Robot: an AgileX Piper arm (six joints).
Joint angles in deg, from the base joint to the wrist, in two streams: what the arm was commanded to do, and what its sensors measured. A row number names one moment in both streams.
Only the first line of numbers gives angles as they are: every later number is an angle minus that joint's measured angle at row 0.
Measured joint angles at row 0:
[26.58 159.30 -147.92 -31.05 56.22 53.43]
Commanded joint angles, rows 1 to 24:
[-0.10 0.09 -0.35 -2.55 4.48 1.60]
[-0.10 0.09 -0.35 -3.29 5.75 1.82]
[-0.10 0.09 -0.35 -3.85 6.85 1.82]
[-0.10 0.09 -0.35 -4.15 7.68 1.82]
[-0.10 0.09 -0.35 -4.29 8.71 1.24]
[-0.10 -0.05 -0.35 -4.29 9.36 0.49]
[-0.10 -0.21 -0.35 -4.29 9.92 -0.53]
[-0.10 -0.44 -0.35 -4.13 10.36 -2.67]
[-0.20 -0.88 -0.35 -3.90 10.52 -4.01]
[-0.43 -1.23 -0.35 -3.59 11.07 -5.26]
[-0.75 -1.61 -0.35 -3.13 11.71 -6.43]
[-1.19 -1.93 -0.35 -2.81 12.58 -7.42]
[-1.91 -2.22 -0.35 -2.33 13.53 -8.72]
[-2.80 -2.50 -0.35 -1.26 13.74 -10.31]
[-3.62 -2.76 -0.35 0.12 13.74 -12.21]
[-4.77 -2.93 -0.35 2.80 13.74 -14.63]
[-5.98 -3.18 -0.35 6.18 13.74 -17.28]
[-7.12 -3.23 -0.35 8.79 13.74 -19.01]
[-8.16 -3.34 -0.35 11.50 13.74 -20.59]
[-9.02 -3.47 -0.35 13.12 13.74 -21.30]
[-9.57 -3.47 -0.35 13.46 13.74 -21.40]
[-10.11 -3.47 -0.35 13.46 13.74 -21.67]
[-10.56 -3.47 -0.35 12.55 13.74 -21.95]
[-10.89 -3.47 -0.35 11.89 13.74 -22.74]
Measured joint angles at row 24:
[-9.21 -2.73 -0.23 11.47 12.91 -19.83]
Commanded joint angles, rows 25 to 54:
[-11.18 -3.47 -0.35 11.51 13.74 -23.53]
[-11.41 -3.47 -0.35 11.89 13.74 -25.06]
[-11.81 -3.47 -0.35 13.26 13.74 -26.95]
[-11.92 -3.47 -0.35 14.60 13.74 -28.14]
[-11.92 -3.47 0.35 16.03 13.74 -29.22]
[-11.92 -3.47 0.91 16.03 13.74 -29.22]
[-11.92 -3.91 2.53 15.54 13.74 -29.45]
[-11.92 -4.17 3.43 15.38 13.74 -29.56]
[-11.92 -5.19 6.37 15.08 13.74 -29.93]
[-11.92 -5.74 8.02 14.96 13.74 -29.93]
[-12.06 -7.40 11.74 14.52 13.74 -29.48]
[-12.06 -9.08 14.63 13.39 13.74 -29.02]
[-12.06 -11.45 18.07 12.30 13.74 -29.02]
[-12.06 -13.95 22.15 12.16 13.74 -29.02]
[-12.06 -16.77 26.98 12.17 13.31 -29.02]
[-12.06 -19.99 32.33 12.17 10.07 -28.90]
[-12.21 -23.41 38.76 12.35 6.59 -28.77]
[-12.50 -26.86 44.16 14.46 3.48 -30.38]
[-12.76 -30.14 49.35 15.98 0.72 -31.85]
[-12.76 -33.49 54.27 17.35 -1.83 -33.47]
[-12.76 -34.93 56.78 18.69 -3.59 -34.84]
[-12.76 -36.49 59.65 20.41 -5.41 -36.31]
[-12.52 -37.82 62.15 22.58 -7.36 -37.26]
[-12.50 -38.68 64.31 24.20 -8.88 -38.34]
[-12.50 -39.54 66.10 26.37 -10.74 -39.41]
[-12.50 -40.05 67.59 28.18 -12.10 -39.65]
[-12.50 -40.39 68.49 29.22 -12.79 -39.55]
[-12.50 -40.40 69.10 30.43 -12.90 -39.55]
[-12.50 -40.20 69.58 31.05 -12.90 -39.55]
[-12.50 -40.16 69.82 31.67 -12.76 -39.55]
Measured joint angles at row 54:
[-12.42 -39.56 67.65 28.35 -10.68 -38.37]
